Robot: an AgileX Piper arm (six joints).
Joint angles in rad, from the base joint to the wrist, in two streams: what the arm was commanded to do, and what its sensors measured. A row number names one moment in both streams.
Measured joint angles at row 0:
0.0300 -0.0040 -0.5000 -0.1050 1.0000 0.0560
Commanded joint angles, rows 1 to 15:
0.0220 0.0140 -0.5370 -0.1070 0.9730 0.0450
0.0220 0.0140 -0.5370 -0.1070 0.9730 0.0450
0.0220 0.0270 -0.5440 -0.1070 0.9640 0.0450
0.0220 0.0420 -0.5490 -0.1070 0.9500 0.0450
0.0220 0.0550 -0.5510 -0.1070 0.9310 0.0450
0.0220 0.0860 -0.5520 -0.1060 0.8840 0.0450
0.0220 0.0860 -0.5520 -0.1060 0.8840 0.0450
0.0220 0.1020 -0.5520 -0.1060 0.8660 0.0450
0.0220 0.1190 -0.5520 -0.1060 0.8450 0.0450
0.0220 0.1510 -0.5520 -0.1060 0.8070 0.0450
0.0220 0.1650 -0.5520 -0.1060 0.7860 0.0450
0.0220 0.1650 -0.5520 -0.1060 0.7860 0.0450
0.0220 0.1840 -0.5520 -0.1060 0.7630 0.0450
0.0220 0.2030 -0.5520 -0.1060 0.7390 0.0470
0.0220 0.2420 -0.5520 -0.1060 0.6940 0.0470
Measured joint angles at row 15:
0.0300 0.2030 -0.5430 -0.1050 0.7720 0.0560
